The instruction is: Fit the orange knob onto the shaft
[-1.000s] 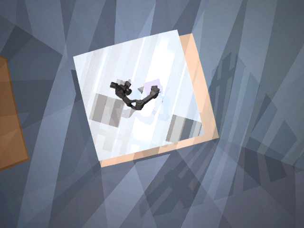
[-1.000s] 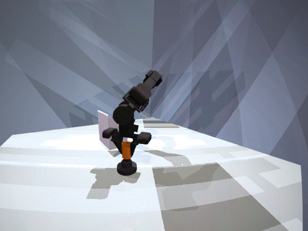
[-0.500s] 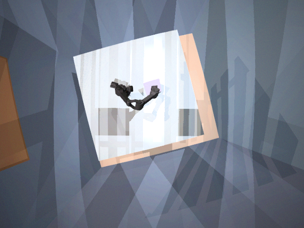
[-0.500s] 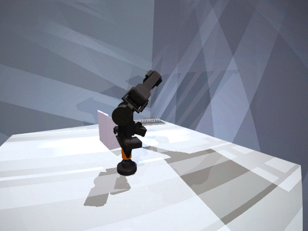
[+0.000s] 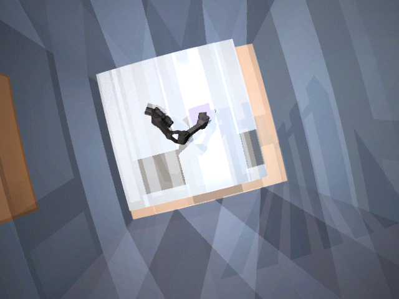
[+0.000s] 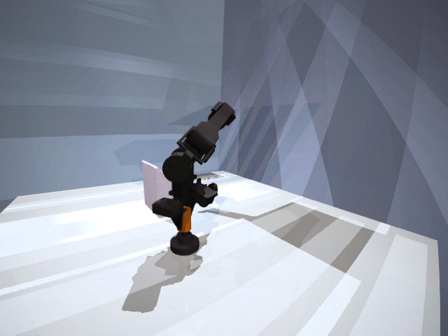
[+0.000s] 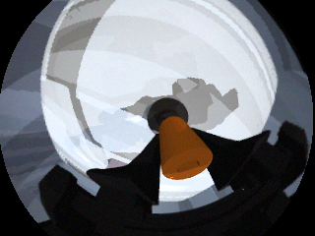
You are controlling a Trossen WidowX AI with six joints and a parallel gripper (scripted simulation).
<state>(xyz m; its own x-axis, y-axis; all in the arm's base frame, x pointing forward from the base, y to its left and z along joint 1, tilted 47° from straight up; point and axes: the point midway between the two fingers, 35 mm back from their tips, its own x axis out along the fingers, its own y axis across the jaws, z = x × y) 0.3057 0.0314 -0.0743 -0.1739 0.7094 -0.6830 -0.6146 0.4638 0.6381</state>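
Now: the orange knob 20 mm above my gripper tip. From my gripper tip the other things lie so: dark round pedestal 40 mm below.
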